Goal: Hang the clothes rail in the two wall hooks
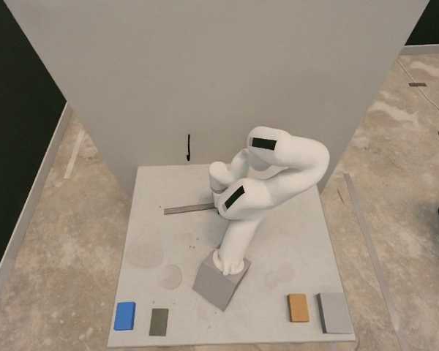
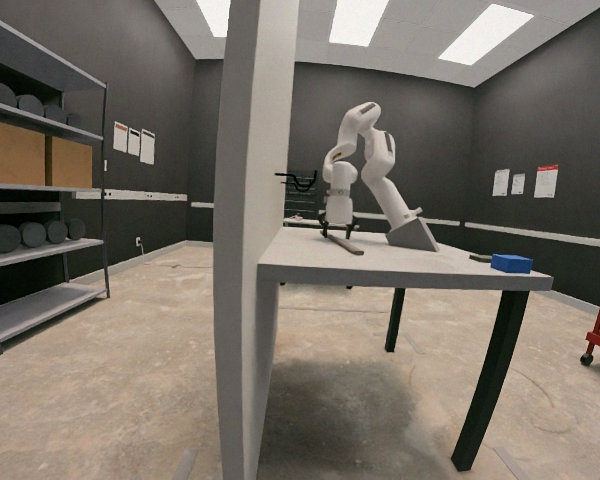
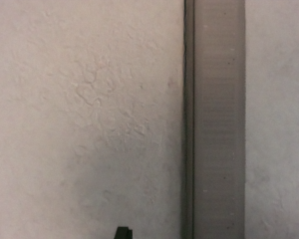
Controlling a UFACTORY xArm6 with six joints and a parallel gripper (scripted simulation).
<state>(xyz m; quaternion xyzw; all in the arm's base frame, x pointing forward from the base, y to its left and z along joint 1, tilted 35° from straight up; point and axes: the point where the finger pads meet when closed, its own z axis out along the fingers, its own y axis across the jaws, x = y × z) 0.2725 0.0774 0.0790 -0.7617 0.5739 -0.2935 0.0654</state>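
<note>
My gripper is now 1 cm above the clothes rail. Round my hand: orange block 42 cm behind, 32 cm to the right; then dark grey block 50 cm behind, 19 cm to the left, 1 cm below; then wall panel 40 cm above, 27 cm ahead.
</note>
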